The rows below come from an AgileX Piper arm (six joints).
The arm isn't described. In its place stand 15 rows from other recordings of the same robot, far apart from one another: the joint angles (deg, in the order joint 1, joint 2, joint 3, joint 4, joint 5, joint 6), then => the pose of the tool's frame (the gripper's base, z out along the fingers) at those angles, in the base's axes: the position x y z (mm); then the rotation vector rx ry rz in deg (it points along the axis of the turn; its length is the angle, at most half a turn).
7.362, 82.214, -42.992, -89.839, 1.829, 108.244 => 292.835 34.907 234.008 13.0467 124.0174 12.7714
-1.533, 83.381, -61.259, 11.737, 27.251, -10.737 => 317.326 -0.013 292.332 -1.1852 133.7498 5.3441
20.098, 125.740, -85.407, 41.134, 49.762, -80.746 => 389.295 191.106 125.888 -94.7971 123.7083 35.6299
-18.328, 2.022, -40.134, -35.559, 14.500, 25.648 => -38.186 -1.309 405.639 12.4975 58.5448 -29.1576
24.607, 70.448, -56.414, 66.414, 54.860, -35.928 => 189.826 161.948 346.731 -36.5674 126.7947 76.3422
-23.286, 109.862, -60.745, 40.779, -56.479, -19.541 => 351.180 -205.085 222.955 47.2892 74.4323 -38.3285
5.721, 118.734, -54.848, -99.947, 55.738, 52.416 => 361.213 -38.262 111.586 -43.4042 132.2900 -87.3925
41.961, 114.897, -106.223, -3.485, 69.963, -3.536 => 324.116 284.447 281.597 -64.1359 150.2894 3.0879
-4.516, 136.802, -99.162, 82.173, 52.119, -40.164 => 501.137 31.797 133.037 20.5452 130.8965 75.9436
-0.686, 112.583, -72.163, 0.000, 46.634, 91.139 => 373.727 -4.475 151.368 125.1219 121.1986 8.5848
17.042, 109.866, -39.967, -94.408, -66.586, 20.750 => 231.904 158.170 122.253 -98.2448 72.5619 59.1552
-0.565, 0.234, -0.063, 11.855, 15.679, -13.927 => 55.145 4.509 189.156 -4.0181 100.4389 0.5560
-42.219, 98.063, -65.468, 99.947, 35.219, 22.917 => 316.401 -217.288 274.103 119.0635 39.9289 84.8623
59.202, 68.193, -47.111, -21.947, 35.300, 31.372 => 137.623 192.499 283.743 -49.2189 130.2471 18.1296
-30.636, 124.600, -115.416, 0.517, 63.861, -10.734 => 411.529 -242.870 252.743 27.6595 156.5470 -10.2307
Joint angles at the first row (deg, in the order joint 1, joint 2, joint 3, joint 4, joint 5, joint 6):
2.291 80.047 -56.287 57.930 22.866 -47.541
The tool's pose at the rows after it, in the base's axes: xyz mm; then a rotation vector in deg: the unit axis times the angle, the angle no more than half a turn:
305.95 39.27 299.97 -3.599 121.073 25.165
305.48 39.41 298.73 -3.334 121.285 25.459
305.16 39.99 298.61 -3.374 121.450 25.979
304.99 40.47 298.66 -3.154 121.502 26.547
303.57 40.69 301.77 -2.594 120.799 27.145
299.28 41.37 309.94 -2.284 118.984 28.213
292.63 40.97 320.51 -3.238 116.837 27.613
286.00 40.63 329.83 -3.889 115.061 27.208
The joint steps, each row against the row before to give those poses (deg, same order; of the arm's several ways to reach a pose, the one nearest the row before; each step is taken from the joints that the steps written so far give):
-0.101 0.001 0.788 0.103 -1.957 0.098
-0.002 -0.001 0.242 0.286 0.063 -0.004
0.000 0.000 0.000 0.225 0.417 -0.001
0.001 0.000 0.000 0.421 0.279 0.002
0.001 -0.503 -0.001 0.887 0.004 -0.129
-0.002 -1.383 0.000 1.982 0.222 -0.996
0.000 -2.018 0.001 0.086 -0.130 -0.665
0.000 -1.869 0.001 -0.315 -0.001 0.003

